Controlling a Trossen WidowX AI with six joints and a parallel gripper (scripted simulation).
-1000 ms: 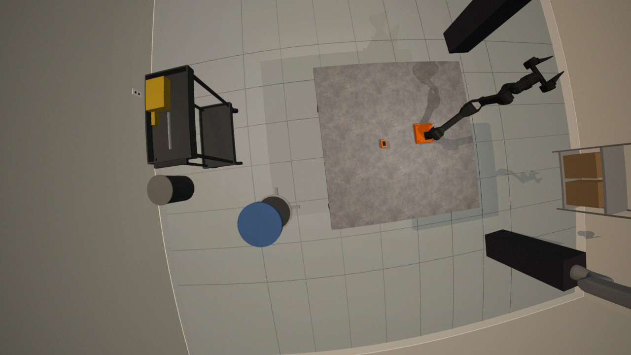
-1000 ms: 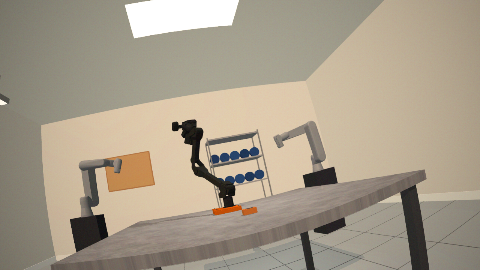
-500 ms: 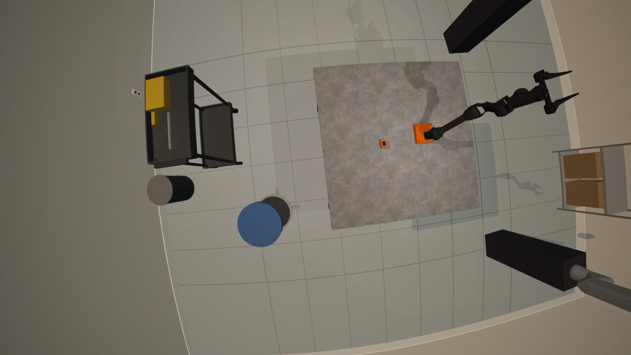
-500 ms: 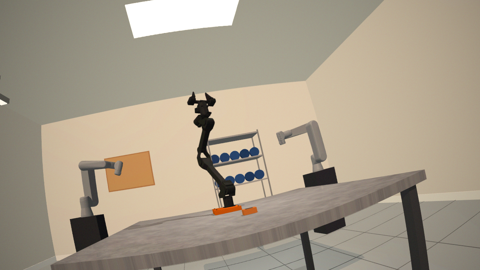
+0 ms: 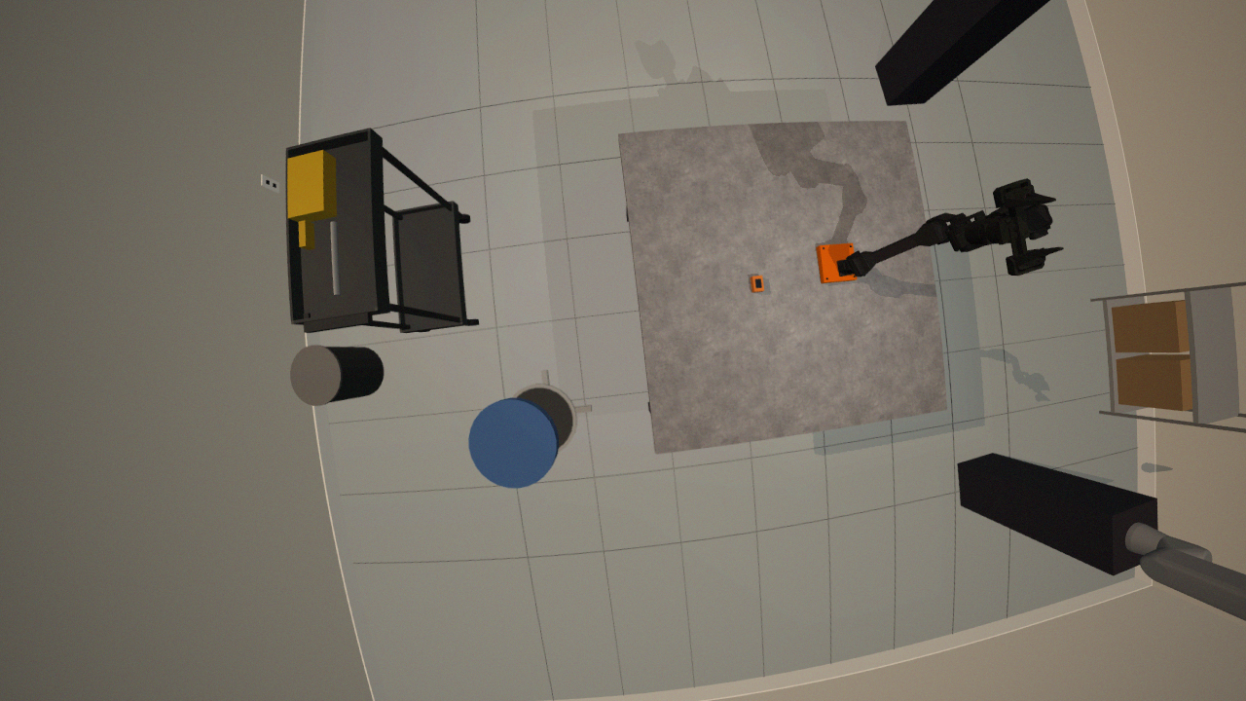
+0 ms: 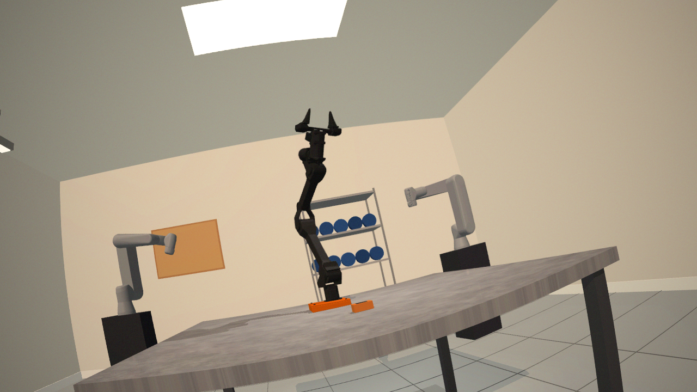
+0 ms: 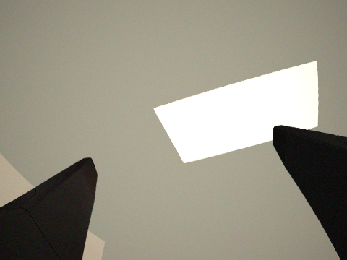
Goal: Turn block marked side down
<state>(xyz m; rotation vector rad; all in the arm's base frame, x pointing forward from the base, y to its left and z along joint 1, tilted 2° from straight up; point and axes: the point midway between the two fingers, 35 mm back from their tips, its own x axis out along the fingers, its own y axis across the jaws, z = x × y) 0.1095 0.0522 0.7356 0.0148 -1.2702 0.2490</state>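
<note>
The orange block is 26 cm ahead of my gripper tip, 8 cm to the right of it and 77 cm below it.
</note>
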